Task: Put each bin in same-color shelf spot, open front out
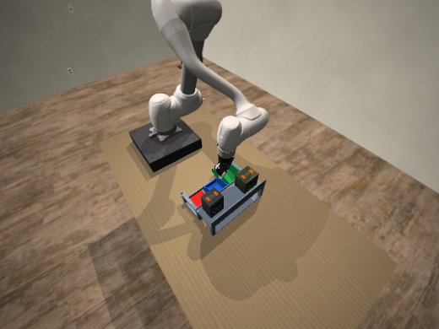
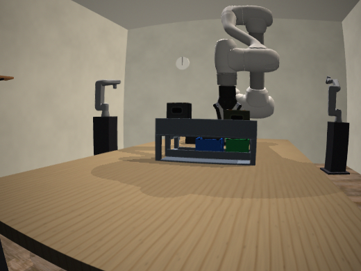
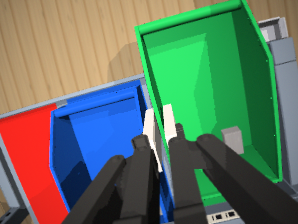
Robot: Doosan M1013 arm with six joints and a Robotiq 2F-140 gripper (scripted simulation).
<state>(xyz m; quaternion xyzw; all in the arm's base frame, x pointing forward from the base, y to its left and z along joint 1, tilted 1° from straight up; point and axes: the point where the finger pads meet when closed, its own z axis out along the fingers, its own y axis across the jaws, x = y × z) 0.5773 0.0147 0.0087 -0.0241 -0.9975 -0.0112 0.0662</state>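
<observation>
Right now the green bin is 10 mm behind my hand, 50 mm to the left of it and 40 mm below it. From my hand the other things lie so: blue bin 40 mm ahead, 70 mm to the right, 50 mm below; olive box 150 mm ahead, 40 mm to the left, 60 mm above; black box 130 mm ahead, 190 mm to the right, 70 mm above.
</observation>
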